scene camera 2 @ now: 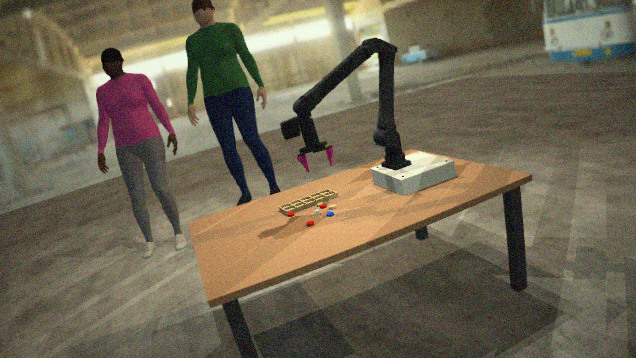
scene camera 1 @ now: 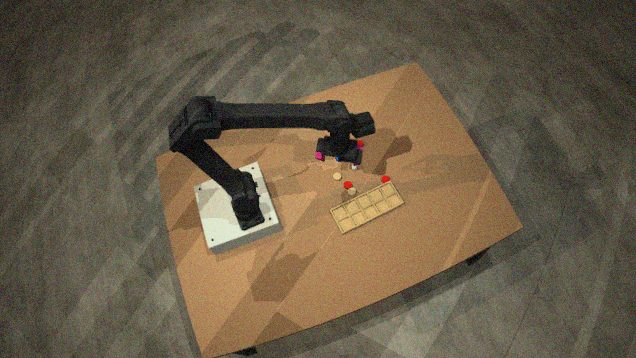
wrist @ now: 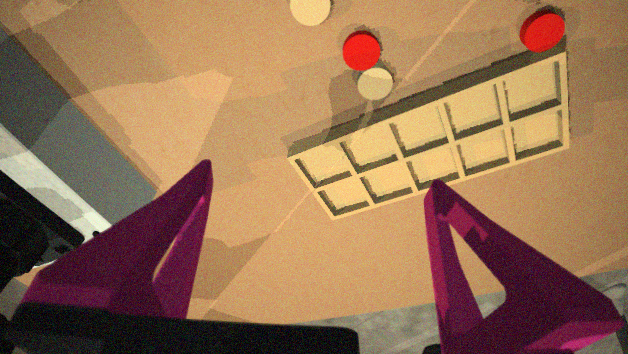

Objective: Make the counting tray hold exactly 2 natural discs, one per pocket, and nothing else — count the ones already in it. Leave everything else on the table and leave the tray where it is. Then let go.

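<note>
The pale wooden counting tray point(scene camera 1: 373, 217) point(scene camera 2: 310, 205) point(wrist: 565, 100) has two rows of pockets, and I see no disc in any of them. One natural disc point(scene camera 1: 337, 176) point(scene camera 2: 332, 206) point(wrist: 310, 7) lies on the table away from the tray. Another natural disc point(scene camera 1: 352, 191) point(wrist: 375, 83) lies between the tray and a red disc point(scene camera 1: 348, 185) point(scene camera 2: 323, 205) point(wrist: 361, 51), very close to that red disc. My gripper point(scene camera 1: 338, 159) point(scene camera 2: 320, 168) point(wrist: 324, 180) is open and empty, high above the table. In the first scene view it partly covers the loose pieces.
Another red disc point(scene camera 1: 385, 179) point(scene camera 2: 290, 214) point(wrist: 542, 31) lies by the tray's far corner. A third red disc point(scene camera 1: 360, 143) point(scene camera 2: 310, 223), a blue piece point(scene camera 1: 337, 159) point(scene camera 2: 330, 214) and a small white piece point(scene camera 1: 354, 167) point(scene camera 2: 317, 212) lie farther from the tray. Two people stand beyond the table.
</note>
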